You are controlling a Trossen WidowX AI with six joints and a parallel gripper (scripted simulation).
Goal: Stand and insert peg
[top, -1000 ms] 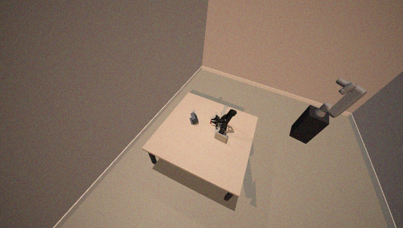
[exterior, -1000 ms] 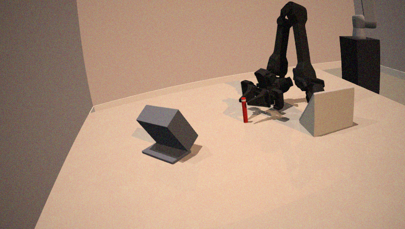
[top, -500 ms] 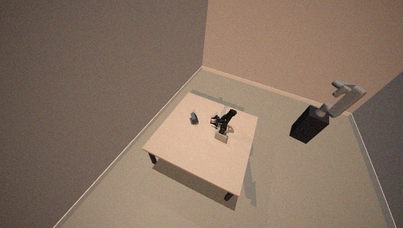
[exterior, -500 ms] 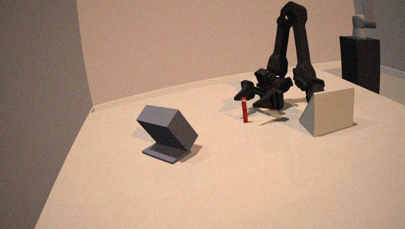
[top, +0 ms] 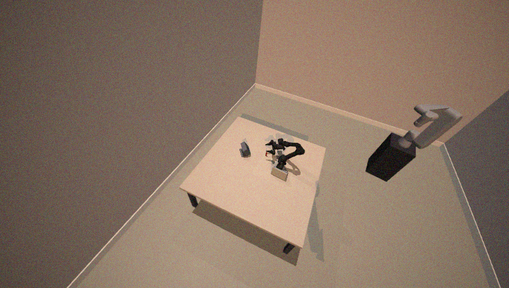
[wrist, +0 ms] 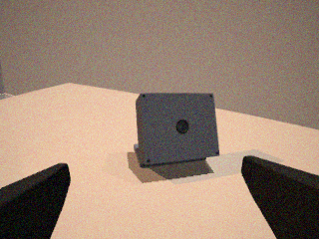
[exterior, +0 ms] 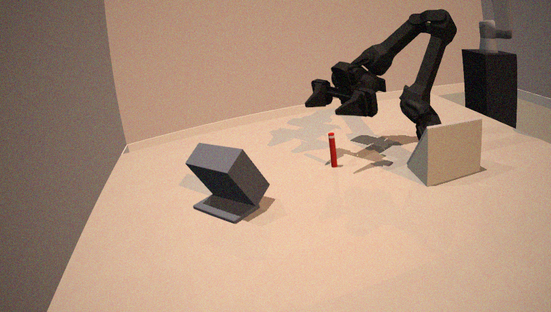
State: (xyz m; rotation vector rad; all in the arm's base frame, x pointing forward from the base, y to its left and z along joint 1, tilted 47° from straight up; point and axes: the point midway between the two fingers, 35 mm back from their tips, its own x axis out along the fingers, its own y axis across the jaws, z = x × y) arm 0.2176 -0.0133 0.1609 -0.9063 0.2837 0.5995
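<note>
My gripper tip is now 9 cm above the red peg, 2 cm to the left of it and 2 cm past it. The rest, counted from my gripper tip: grey sloped panel 21 cm ahead, 9 cm to the left, 8 cm below; panel foot plate 23 cm ahead, 14 cm below, 11 cm to the left.
</note>
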